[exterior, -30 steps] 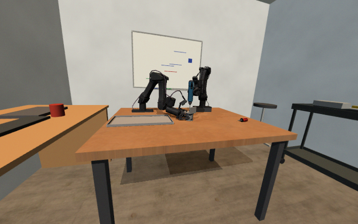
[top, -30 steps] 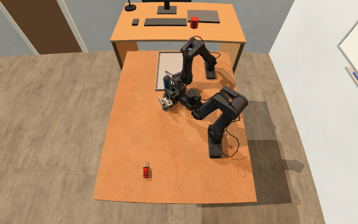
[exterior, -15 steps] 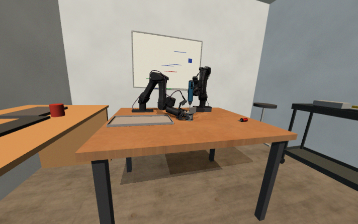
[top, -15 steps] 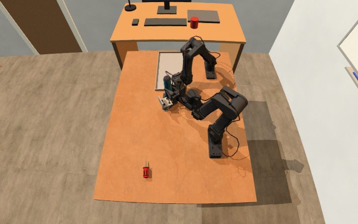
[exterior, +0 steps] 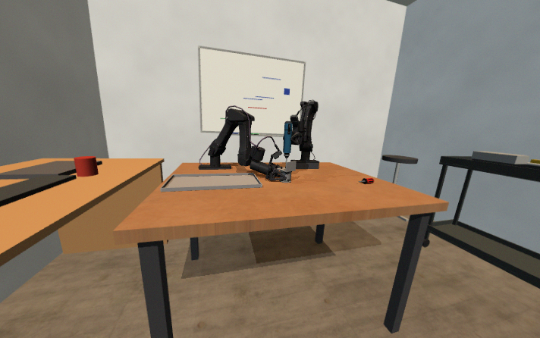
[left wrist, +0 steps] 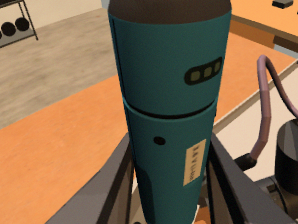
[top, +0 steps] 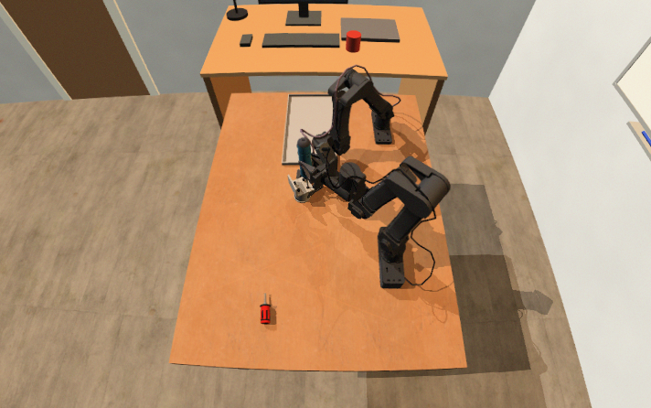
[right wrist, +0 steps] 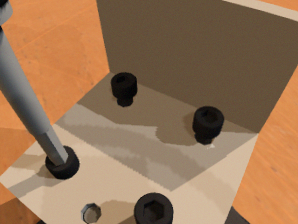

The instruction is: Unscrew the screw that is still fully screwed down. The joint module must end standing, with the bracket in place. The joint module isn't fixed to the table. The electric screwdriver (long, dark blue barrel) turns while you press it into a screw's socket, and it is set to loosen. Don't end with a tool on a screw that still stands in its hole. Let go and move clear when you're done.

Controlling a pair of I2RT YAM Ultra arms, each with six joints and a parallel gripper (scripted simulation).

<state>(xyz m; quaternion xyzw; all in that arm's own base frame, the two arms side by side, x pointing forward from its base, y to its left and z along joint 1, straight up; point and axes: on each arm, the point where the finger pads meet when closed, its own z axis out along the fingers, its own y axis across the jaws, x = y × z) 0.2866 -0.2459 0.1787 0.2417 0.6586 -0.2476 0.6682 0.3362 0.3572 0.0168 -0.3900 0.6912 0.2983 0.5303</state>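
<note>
Now: the l-shaped bracket 5 cm above my right hand. The rest, counted from my right hand: small red screwdriver (43 cm to the left, 8 cm ahead, 1 cm below); grey bit (7 cm above, 2 cm behind, 1 cm to the left); grey tray (36 cm to the right, 2 cm below).
</note>
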